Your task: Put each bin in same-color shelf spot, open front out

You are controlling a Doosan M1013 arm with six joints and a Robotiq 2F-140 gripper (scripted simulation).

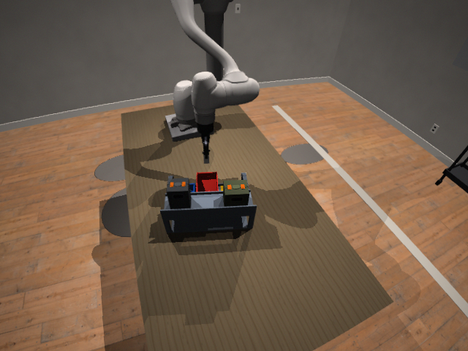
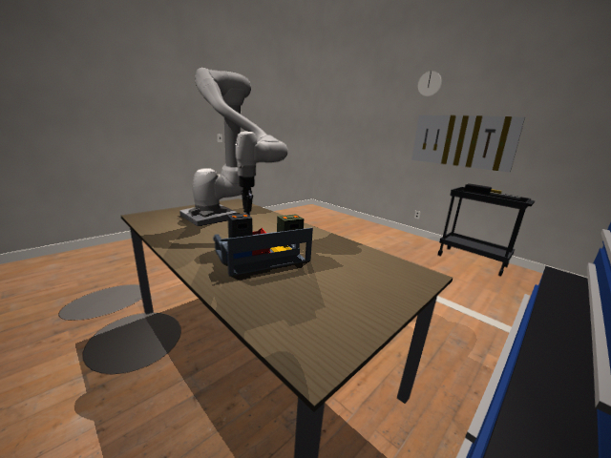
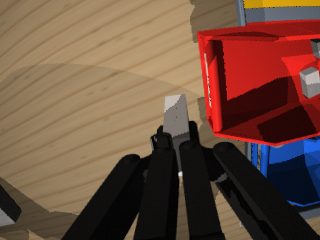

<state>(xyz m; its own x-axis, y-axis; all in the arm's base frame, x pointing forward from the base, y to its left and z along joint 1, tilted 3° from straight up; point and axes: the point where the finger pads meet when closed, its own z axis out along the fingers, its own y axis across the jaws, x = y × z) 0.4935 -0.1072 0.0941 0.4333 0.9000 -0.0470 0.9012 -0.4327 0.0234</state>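
Right now the red bin is 11 cm ahead of my hand, 5 cm to the right of it and 8 cm below it. Round my hand: green toolbox 29 cm ahead, 1 cm to the right, 2 cm above; dark box 19 cm ahead, 22 cm to the right, 3 cm above; blue bin 11 cm ahead, 18 cm to the right, 9 cm below.
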